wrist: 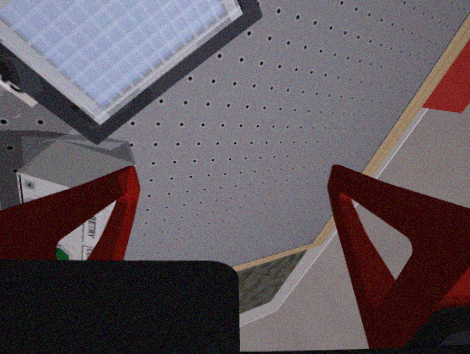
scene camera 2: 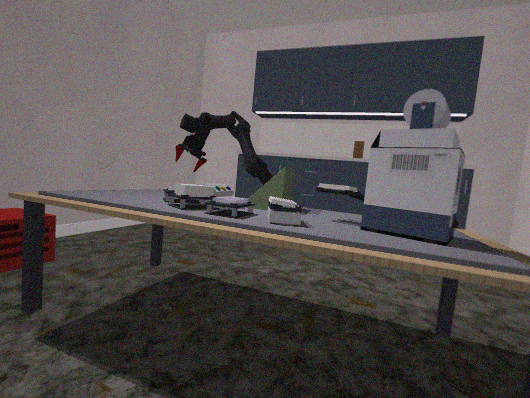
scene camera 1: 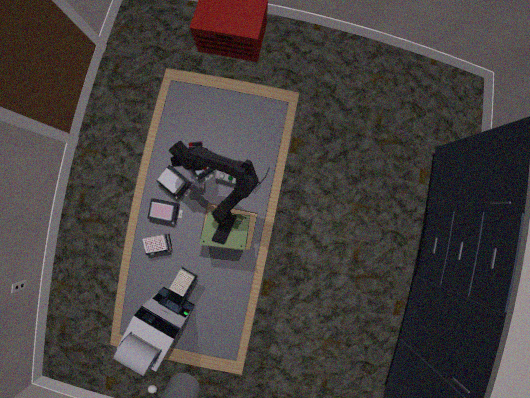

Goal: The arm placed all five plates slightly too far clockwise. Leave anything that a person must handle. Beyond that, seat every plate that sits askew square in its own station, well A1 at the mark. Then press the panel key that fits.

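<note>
My gripper (scene camera 2: 186, 165) (wrist: 233, 176) is open and empty, high above the table. A blue gridded plate (wrist: 115, 50) lies in a dark station frame at the wrist view's upper left; its visible edges run about parallel to the frame. A white plate (scene camera 1: 172, 181), a pink plate (scene camera 1: 163, 211) (scene camera 2: 232, 200) and a red-dotted plate (scene camera 1: 156, 244) (scene camera 2: 283, 202) sit on stations along one long table side. A cream plate (scene camera 1: 183, 281) (scene camera 2: 337, 187) lies on the instrument's tray. The key panel (scene camera 1: 226, 177) is partly behind the arm; a green key (wrist: 61, 253) shows through the left finger. A1 marks are unreadable.
A green wedge-shaped mount (scene camera 1: 210, 235) (scene camera 2: 287, 185) stands at the arm's base. A large white instrument (scene camera 1: 145, 332) (scene camera 2: 410, 175) stands at one table end. Wooden edging (scene camera 1: 117, 310) (wrist: 400, 125) borders the table. A red cabinet (scene camera 1: 230, 20) (scene camera 2: 12, 235) stands beyond the other end.
</note>
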